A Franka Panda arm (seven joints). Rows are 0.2 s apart.
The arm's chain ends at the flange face. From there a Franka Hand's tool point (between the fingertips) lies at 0.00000 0.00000 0.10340 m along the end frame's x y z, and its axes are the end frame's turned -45 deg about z.
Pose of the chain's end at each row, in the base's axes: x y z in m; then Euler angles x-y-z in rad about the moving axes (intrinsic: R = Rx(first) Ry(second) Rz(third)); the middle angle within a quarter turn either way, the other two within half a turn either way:
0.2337, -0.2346, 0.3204, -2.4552, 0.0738, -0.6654
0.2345, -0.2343, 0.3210, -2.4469, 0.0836, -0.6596
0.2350, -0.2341, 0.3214, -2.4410, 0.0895, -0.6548
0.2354, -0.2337, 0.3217, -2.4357, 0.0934, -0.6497
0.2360, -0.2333, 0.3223, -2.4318, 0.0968, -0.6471
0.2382, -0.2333, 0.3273, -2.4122, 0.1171, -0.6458
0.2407, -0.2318, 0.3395, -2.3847, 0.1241, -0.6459
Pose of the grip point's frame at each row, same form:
0.2413, -0.1692, 0.2406, -2.4552, 0.0738, -1.4508
0.2431, -0.1683, 0.2418, -2.4469, 0.0836, -1.4450
0.2442, -0.1677, 0.2427, -2.4410, 0.0895, -1.4402
0.2450, -0.1669, 0.2434, -2.4357, 0.0934, -1.4351
0.2460, -0.1662, 0.2442, -2.4318, 0.0968, -1.4325
0.2503, -0.1649, 0.2507, -2.4122, 0.1171, -1.4312
0.2535, -0.1613, 0.2649, -2.3847, 0.1241, -1.4313

